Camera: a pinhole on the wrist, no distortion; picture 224 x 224 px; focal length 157.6 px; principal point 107.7 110.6 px. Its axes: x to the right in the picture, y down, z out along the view. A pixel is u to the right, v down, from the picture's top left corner.
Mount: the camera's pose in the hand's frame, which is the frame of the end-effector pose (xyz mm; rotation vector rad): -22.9 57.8 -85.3 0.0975 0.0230 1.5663
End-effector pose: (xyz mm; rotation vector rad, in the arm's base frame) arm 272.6 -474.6 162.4 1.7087 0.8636 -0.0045
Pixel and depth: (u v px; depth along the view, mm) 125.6 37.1 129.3
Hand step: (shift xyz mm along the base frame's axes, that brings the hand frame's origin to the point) 86.8 -12.3 22.1
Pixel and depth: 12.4 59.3 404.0
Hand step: 113.9 -161.4 -331.0
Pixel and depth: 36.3 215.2 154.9
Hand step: -62.4 -121.7 7.5
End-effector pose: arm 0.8 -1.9 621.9 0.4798 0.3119 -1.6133
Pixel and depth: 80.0 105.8 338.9
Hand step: -48.4 -127.3 209.2
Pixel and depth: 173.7 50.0 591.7
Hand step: 201.5 -483.5 336.7
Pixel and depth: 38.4 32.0 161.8
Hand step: -32.5 -90.1 22.6
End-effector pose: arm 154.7 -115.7 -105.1 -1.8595 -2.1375 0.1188
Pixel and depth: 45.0 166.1 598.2
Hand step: -321.6 -146.8 -468.4
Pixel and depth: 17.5 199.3 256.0
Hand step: -127.8 -136.6 -164.7
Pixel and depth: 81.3 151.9 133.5
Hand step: 19.4 -35.4 -62.7
